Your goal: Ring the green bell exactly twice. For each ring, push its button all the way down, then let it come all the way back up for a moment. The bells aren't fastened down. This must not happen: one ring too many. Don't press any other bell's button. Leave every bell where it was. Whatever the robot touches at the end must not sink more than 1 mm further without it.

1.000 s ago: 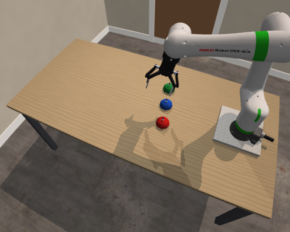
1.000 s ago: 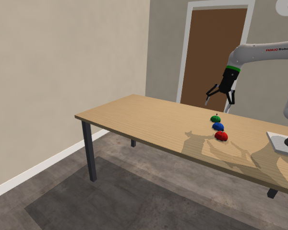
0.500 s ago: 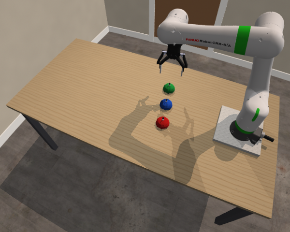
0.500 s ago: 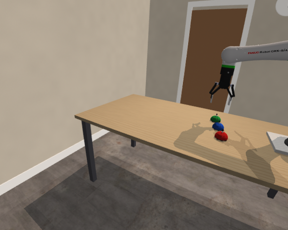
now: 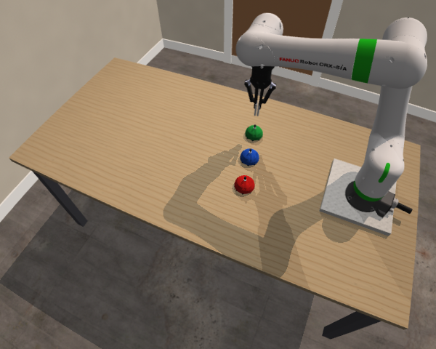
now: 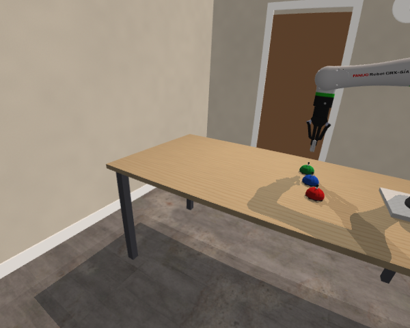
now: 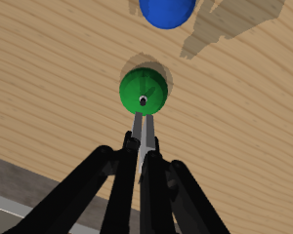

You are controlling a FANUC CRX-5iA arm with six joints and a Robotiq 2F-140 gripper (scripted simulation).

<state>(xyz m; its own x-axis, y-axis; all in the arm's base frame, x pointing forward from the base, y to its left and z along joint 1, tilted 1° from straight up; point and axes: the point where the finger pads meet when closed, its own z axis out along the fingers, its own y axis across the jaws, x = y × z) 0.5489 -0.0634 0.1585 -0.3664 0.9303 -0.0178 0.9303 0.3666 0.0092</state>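
The green bell is 130 mm below my hand. Also, from my hand: red bell 110 mm behind, 280 mm to the left, 130 mm below; then blue bell 50 mm behind, 140 mm to the left, 130 mm below.
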